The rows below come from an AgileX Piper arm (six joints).
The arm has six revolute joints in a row. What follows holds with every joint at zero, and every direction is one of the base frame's.
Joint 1 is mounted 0.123 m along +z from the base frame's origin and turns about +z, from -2.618 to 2.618 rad.
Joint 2 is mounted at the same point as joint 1 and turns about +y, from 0 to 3.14 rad.
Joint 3 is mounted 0.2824 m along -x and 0.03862 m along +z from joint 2 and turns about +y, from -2.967 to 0 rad.
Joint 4 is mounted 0.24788 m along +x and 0.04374 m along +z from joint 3 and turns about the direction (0.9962, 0, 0.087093), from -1.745 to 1.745 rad.
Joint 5 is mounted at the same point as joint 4 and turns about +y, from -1.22 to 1.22 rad.
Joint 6 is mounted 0.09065 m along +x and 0.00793 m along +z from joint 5 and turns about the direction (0.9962, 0, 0.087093), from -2.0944 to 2.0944 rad.
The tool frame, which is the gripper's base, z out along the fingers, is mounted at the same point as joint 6; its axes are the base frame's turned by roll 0, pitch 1.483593 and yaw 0 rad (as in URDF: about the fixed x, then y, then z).
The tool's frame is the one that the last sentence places.
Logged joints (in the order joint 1, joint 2, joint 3, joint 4, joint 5, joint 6), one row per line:
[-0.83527, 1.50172, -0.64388, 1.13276, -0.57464, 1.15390]
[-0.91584, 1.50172, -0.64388, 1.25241, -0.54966, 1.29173]
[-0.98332, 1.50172, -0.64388, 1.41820, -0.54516, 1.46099]
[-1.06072, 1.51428, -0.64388, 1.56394, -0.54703, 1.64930]
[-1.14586, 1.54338, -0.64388, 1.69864, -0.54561, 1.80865]
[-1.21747, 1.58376, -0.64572, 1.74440, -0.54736, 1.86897]
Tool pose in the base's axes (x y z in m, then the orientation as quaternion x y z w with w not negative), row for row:
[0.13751, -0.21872, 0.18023, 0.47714, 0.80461, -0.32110, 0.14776]
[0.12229, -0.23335, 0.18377, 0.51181, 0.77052, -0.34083, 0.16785]
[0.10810, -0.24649, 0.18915, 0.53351, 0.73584, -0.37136, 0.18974]
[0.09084, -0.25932, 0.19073, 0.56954, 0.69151, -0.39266, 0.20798]
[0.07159, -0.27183, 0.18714, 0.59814, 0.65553, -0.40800, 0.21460]
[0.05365, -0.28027, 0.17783, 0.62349, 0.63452, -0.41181, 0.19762]
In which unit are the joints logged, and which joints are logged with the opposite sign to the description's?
The joints are logged in radians. Opposite sign: joint 4, joint 5.
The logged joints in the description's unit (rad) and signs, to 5 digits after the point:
[-0.83527, 1.50172, -0.64388, -1.13276, 0.57464, 1.15390]
[-0.91584, 1.50172, -0.64388, -1.25241, 0.54966, 1.29173]
[-0.98332, 1.50172, -0.64388, -1.41820, 0.54516, 1.46099]
[-1.06072, 1.51428, -0.64388, -1.56394, 0.54703, 1.64930]
[-1.14586, 1.54338, -0.64388, -1.69864, 0.54561, 1.80865]
[-1.21747, 1.58376, -0.64572, -1.74440, 0.54736, 1.86897]

